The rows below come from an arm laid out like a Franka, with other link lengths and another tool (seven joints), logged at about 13 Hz.
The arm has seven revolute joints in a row. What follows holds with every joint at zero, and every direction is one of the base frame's. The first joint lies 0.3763 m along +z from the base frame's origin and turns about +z. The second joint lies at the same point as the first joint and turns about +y. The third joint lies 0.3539 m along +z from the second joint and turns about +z. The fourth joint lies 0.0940 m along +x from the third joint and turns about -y. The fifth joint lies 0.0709 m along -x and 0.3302 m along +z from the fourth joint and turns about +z. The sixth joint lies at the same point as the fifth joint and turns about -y. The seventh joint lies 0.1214 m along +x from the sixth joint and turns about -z. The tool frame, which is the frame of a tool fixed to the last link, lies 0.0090 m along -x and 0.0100 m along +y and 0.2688 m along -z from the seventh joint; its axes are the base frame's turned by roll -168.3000, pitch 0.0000 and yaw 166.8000 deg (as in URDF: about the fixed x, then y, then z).
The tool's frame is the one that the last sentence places.
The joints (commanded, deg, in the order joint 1, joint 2, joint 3, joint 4, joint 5, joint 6, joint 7), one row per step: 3.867 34.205 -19.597 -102.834 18.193 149.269 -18.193; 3.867 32.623 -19.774 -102.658 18.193 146.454 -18.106; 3.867 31.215 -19.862 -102.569 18.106 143.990 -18.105; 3.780 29.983 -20.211 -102.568 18.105 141.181 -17.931; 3.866 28.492 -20.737 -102.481 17.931 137.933 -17.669; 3.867 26.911 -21.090 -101.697 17.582 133.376 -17.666; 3.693 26.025 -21.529 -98.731 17.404 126.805 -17.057; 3.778 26.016 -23.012 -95.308 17.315 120.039 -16.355
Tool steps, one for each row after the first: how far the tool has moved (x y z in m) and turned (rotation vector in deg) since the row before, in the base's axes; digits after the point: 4 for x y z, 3 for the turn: -0.0048 0.0035 0.0124 1.200 0.780 -0.080; -0.0049 0.0038 0.0105 1.025 0.754 0.131; -0.0084 0.0007 0.0074 1.149 1.282 -0.380; -0.0092 0.0016 0.0103 1.155 1.378 -0.276; -0.0098 0.0047 0.0133 1.462 1.861 0.385; -0.0058 0.0051 0.0183 1.835 2.271 -0.011; -0.0085 -0.0029 0.0142 1.272 2.871 -0.705
